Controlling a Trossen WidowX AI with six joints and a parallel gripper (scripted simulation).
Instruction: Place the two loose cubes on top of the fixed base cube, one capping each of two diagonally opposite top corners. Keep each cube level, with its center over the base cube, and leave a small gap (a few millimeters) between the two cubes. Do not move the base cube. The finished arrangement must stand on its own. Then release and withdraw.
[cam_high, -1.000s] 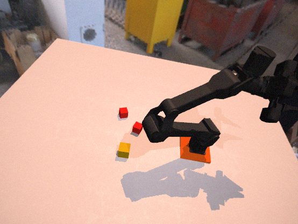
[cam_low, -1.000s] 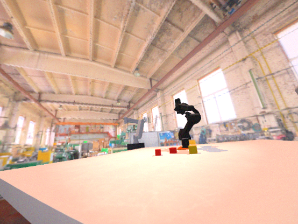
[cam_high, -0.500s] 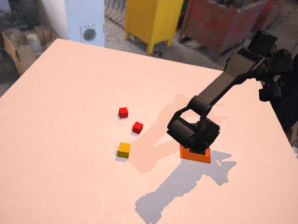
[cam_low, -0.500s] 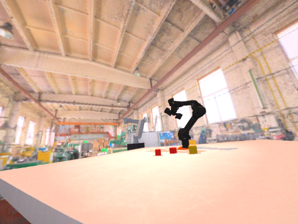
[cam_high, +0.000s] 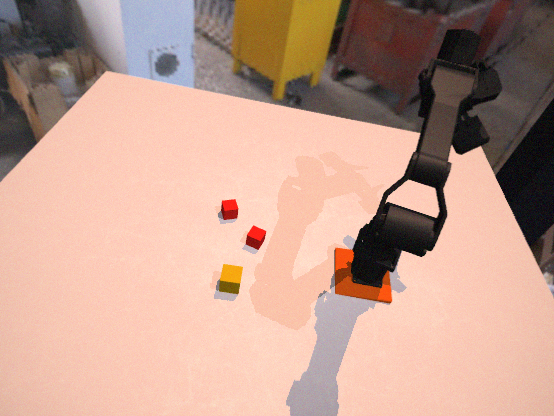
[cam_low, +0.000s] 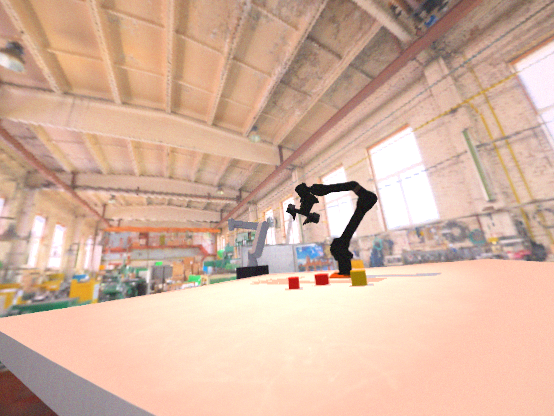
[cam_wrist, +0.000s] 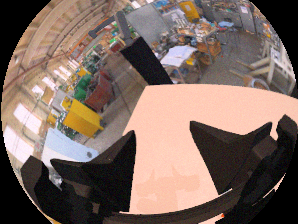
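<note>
Now: the yellow base cube 40 cm ahead of my gripper tip, 35 cm to the left of it and 28 cm below it.
</note>
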